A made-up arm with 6 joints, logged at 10 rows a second.
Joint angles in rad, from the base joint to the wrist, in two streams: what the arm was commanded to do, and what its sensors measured. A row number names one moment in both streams.
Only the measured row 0 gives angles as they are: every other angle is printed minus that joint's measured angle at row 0.
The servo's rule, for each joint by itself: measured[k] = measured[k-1] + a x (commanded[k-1-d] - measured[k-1]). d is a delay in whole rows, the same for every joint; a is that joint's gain. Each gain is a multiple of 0.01, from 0.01 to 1. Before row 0 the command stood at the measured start. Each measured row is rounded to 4 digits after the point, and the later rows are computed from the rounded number. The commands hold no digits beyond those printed.
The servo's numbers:
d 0
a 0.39 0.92 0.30 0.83 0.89 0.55
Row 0, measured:
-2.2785 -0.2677 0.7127 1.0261 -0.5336 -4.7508
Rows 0 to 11, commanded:
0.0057 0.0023 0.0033 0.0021 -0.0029 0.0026
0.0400 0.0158 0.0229 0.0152 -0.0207 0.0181
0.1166 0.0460 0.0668 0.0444 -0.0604 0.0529
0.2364 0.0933 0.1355 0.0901 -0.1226 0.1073
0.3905 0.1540 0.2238 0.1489 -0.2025 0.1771
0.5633 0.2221 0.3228 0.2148 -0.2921 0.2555
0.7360 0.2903 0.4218 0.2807 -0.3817 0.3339
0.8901 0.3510 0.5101 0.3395 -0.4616 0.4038
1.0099 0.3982 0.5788 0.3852 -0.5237 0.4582
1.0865 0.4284 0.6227 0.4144 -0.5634 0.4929
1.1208 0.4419 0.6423 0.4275 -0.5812 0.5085
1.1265 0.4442 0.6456 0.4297 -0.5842 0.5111
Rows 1 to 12, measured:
0.0022 0.0021 0.0010 0.0017 -0.0026 0.0014
0.0169 0.0147 0.0076 0.0129 -0.0187 0.0106
0.0558 0.0435 0.0254 0.0390 -0.0558 0.0339
0.1262 0.0893 0.0584 0.0814 -0.1153 0.0743
0.2293 0.1488 0.1080 0.1374 -0.1929 0.1308
0.3596 0.2162 0.1724 0.2016 -0.2812 0.1994
0.5064 0.2844 0.2472 0.2673 -0.3706 0.2734
0.6560 0.3457 0.3261 0.3272 -0.4516 0.3451
0.7940 0.3940 0.4019 0.3753 -0.5158 0.4073
0.9081 0.4256 0.4681 0.4078 -0.5582 0.4544
0.9911 0.4406 0.5204 0.4242 -0.5787 0.4842
1.0439 0.4439 0.5580 0.4288 -0.5836 0.4990

